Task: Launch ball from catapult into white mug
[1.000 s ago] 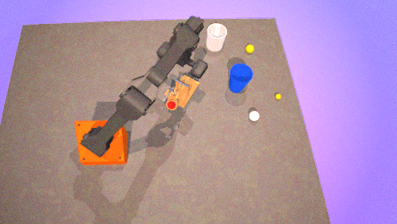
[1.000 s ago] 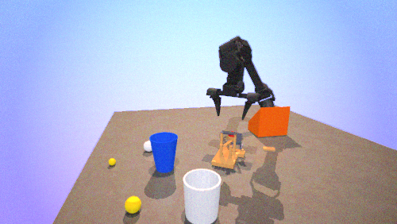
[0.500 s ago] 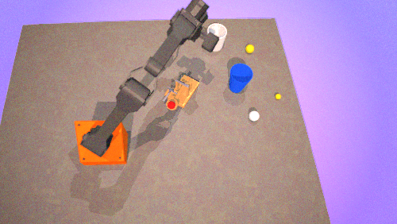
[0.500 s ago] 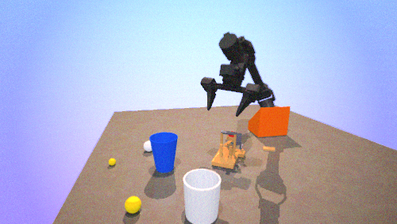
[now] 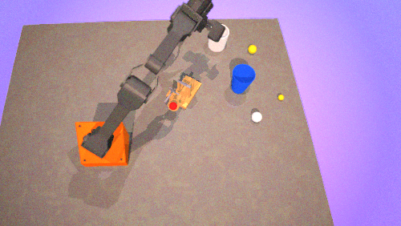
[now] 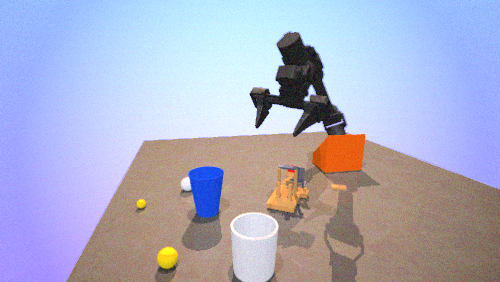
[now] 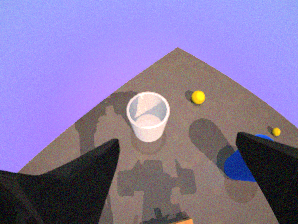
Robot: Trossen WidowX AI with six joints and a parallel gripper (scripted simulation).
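Right now the red ball is 25 cm to the right of my gripper tip, 20 cm below it and 16 cm behind it. Also, from my gripper tip: white mug (23 cm below, 10 cm to the left, 7 cm ahead); blue cup (23 cm below, 14 cm to the right, 14 cm ahead); large yellow ball (24 cm below, 24 cm ahead, 6 cm to the left).
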